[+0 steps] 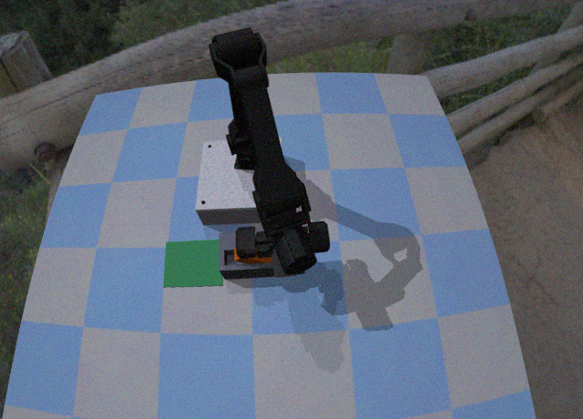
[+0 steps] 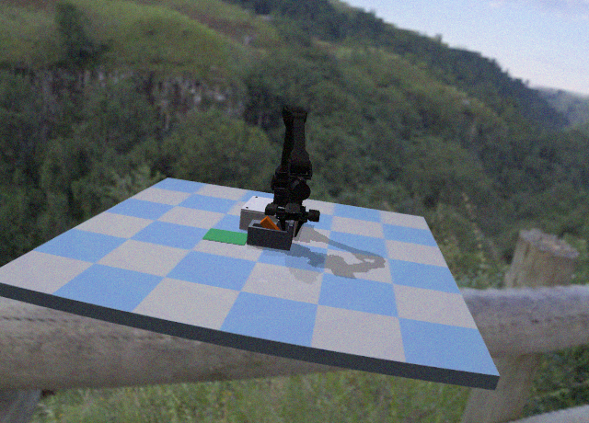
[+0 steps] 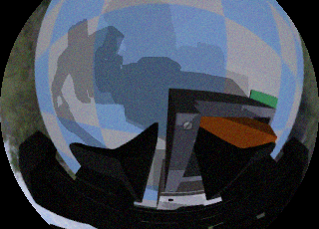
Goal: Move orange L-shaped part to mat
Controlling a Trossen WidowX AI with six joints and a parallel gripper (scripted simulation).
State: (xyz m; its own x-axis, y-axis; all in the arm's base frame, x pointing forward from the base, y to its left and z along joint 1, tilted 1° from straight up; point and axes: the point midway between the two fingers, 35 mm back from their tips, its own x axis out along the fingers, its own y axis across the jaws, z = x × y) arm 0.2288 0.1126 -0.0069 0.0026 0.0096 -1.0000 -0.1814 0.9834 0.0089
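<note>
The orange L-shaped part is 5 cm to the right of my gripper tip. The rest, counted from my gripper tip: green mat 22 cm to the right, 5 cm below, 3 cm ahead.
</note>
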